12 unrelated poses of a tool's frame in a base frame.
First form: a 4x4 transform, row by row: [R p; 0 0 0 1], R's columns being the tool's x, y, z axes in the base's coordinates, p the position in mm. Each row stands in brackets.
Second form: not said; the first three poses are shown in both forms.
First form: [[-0.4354 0.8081 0.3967 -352.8], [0.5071 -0.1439 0.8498 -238.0], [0.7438 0.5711 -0.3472 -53.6], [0 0 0 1]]
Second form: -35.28 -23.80 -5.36; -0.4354 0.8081 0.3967; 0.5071 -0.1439 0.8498; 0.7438 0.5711 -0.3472
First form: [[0.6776 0.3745 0.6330 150.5], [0.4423 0.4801 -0.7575 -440.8], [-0.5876 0.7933 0.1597 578.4], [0 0 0 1]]
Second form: 15.05 -44.08 57.84; 0.6776 0.3745 0.6330; 0.4423 0.4801 -0.7575; -0.5876 0.7933 0.1597
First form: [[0.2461 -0.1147 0.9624 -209.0], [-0.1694 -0.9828 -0.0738 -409.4], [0.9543 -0.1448 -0.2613 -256.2], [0 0 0 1]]
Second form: -20.90 -40.94 -25.62; 0.2461 -0.1147 0.9624; -0.1694 -0.9828 -0.0738; 0.9543 -0.1448 -0.2613
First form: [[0.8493 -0.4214 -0.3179 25.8], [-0.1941 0.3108 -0.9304 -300.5], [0.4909 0.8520 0.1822 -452.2], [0 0 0 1]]
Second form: 2.58 -30.05 -45.22; 0.8493 -0.4214 -0.3179; -0.1941 0.3108 -0.9304; 0.4909 0.8520 0.1822
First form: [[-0.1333 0.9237 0.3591 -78.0], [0.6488 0.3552 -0.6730 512.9], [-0.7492 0.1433 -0.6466 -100.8], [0 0 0 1]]
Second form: -7.80 51.29 -10.08; -0.1333 0.9237 0.3591; 0.6488 0.3552 -0.6730; -0.7492 0.1433 -0.6466
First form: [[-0.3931 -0.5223 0.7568 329.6], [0.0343 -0.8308 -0.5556 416.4], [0.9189 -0.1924 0.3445 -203.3], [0 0 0 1]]
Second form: 32.96 41.64 -20.33; -0.3931 -0.5223 0.7568; 0.0343 -0.8308 -0.5556; 0.9189 -0.1924 0.3445
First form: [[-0.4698 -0.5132 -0.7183 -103.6], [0.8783 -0.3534 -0.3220 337.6], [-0.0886 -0.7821 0.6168 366.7], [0 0 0 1]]
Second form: -10.36 33.76 36.67; -0.4698 -0.5132 -0.7183; 0.8783 -0.3534 -0.3220; -0.0886 -0.7821 0.6168
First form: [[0.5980 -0.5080 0.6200 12.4], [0.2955 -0.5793 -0.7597 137.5], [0.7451 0.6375 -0.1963 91.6], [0 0 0 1]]
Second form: 1.24 13.75 9.16; 0.5980 -0.5080 0.6200; 0.2955 -0.5793 -0.7597; 0.7451 0.6375 -0.1963
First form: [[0.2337 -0.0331 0.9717 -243.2], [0.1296 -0.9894 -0.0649 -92.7], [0.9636 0.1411 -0.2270 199.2], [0 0 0 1]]
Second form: -24.32 -9.27 19.92; 0.2337 -0.0331 0.9717; 0.1296 -0.9894 -0.0649; 0.9636 0.1411 -0.2270
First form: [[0.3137 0.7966 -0.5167 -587.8], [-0.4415 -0.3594 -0.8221 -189.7], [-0.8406 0.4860 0.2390 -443.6], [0 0 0 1]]
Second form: -58.78 -18.97 -44.36; 0.3137 0.7966 -0.5167; -0.4415 -0.3594 -0.8221; -0.8406 0.4860 0.2390
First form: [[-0.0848 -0.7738 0.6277 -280.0], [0.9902 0.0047 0.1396 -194.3], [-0.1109 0.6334 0.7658 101.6], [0 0 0 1]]
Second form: -28.00 -19.43 10.16; -0.0848 -0.7738 0.6277; 0.9902 0.0047 0.1396; -0.1109 0.6334 0.7658
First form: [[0.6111 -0.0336 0.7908 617.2], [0.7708 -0.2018 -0.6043 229.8], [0.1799 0.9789 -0.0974 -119.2], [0 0 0 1]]
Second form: 61.72 22.98 -11.92; 0.6111 -0.0336 0.7908; 0.7708 -0.2018 -0.6043; 0.1799 0.9789 -0.0974
